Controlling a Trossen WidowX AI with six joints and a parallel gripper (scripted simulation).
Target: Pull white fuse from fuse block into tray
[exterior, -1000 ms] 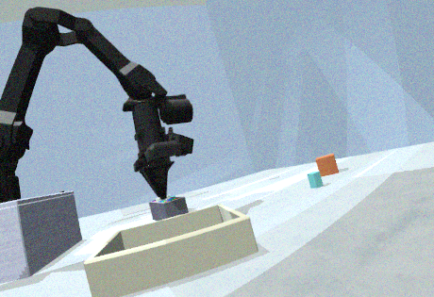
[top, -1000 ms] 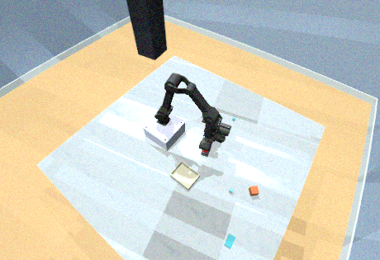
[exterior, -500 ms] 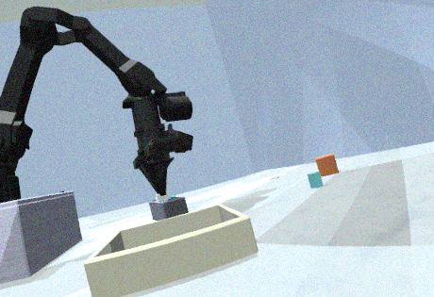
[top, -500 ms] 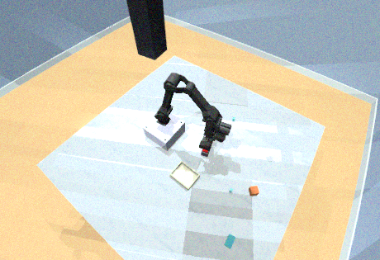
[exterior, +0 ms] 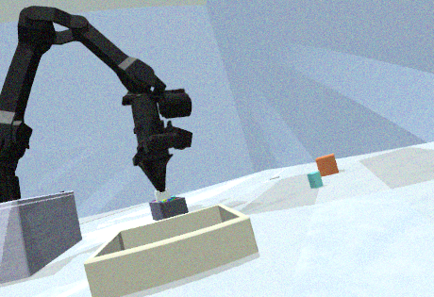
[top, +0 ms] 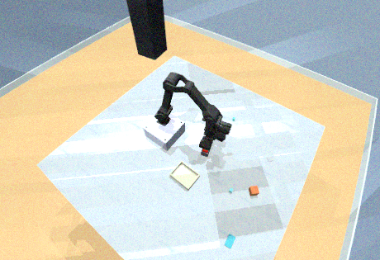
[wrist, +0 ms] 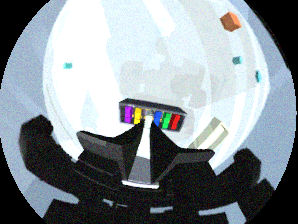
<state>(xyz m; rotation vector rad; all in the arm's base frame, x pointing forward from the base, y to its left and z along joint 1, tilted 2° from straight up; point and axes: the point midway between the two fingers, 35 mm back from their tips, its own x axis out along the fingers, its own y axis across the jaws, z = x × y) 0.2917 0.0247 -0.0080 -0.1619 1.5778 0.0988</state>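
Right now my gripper tip is 2 cm past the tray, 23 cm to the left of it and 5 cm above it. The rest, counted from my gripper tip: orange cube: 33 cm ahead, 13 cm to the right, 4 cm below; then small teal cube: 23 cm ahead, 18 cm to the right, 4 cm below; then white fuse: 1 cm below.
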